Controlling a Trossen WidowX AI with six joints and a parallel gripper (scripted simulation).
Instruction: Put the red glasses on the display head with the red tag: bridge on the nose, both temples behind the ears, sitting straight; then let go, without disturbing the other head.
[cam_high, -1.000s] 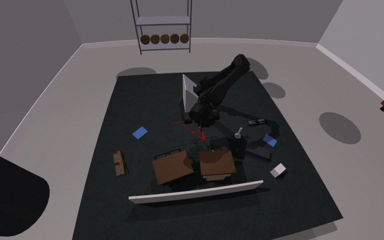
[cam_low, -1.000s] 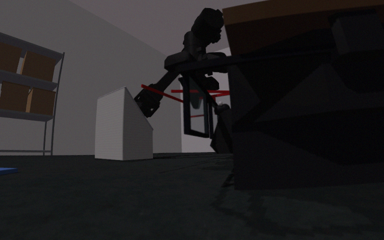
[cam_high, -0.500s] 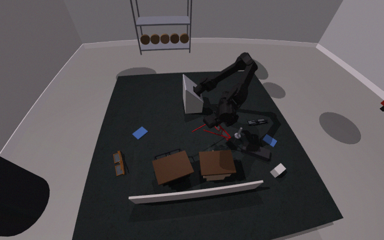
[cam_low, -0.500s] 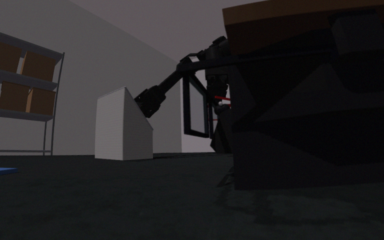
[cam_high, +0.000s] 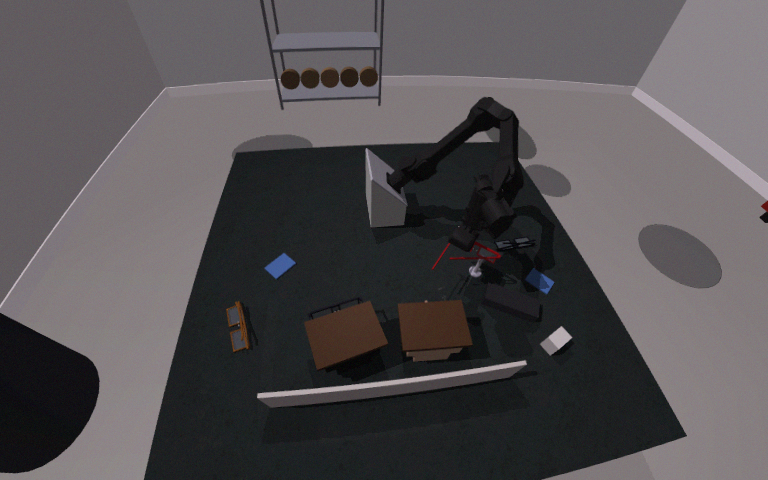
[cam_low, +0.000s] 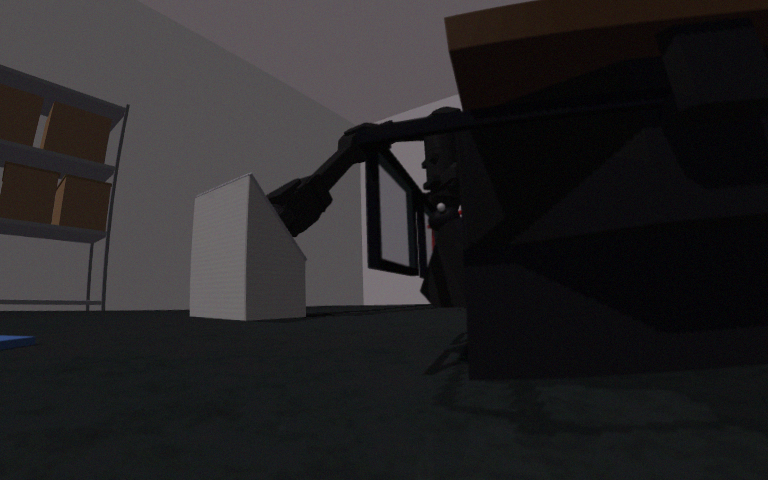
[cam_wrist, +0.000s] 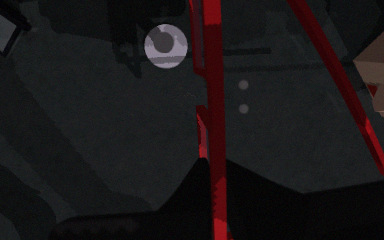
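Right now the grey stand is 20 mm ahead of my gripper tip, 60 mm to the left of it and 100 mm below it. Also, from my gripper tip: display head (240 mm ahead, 340 mm to the right, 60 mm below); dark box (140 mm ahead, 140 mm to the left, 100 mm below); white cube (270 mm ahead, 240 mm to the left, 90 mm below).
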